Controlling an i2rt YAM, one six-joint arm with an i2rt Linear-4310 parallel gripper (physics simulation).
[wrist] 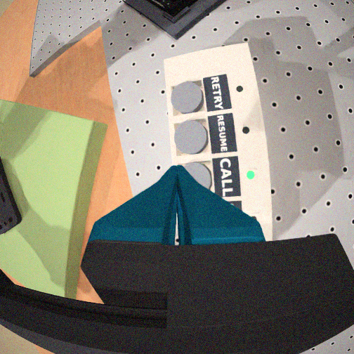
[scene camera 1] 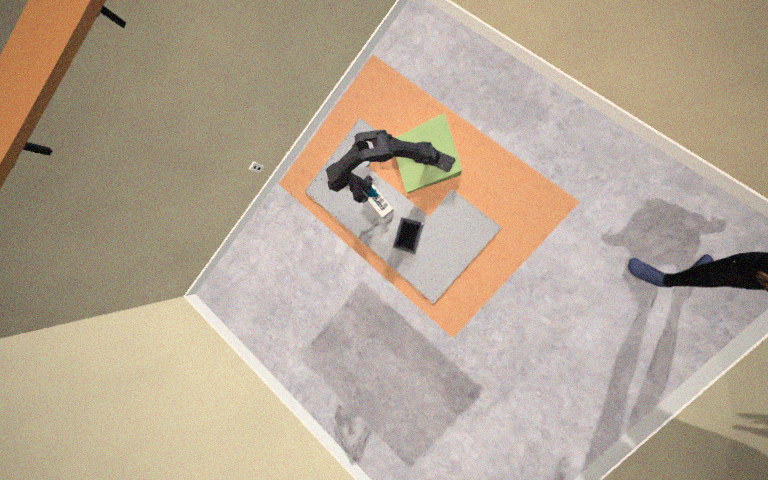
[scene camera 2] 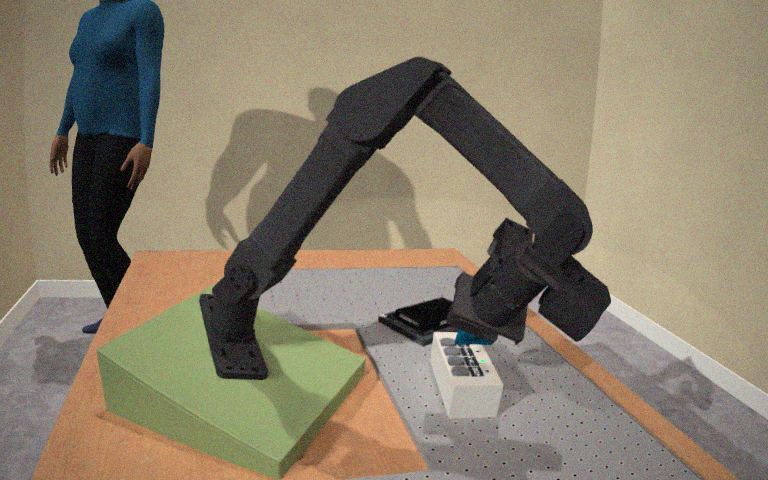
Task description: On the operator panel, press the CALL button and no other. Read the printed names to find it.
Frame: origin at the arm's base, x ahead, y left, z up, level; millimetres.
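Seen in the pictures: gripper, fingertip midpoint: point(scene camera 1: 377, 195) point(scene camera 2: 457, 340); arm's base at its link origin: point(scene camera 1: 433, 157) point(scene camera 2: 229, 336).
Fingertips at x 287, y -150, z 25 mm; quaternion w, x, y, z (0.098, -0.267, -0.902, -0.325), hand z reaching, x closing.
Note:
Offsets run from my fingertips to a thing's top centre.
The white operator panel @[dz -29, dx +22, dy +3 mm] point(scene camera 1: 387, 212) point(scene camera 2: 472, 399) point(wrist: 210, 62) stands on the grey perforated board. In the wrist view its round grey buttons run in a row: RETRY point(wrist: 187, 97), RESUME point(wrist: 190, 136) and CALL point(wrist: 203, 175), each beside its printed name. A small light point(wrist: 250, 174) point(scene camera 2: 482, 361) beside CALL glows green; those beside RETRY and RESUME are dark. A further label below CALL is mostly hidden by the fingers. My gripper point(wrist: 176, 174) point(scene camera 2: 461, 341) is shut and empty, its blue-green tips overlapping the near-left part of the CALL button in the wrist view. Contact with it cannot be told.
A green wedge block point(scene camera 1: 433, 138) point(scene camera 2: 186, 390) point(wrist: 45, 200) carries the arm's base. A black tray-like object @[dz -58, dx +101, dy +222 mm] point(scene camera 1: 408, 234) point(scene camera 2: 427, 314) point(wrist: 176, 27) lies on the grey board beyond the panel's RETRY end. A person point(scene camera 2: 116, 67) stands beyond the orange table.

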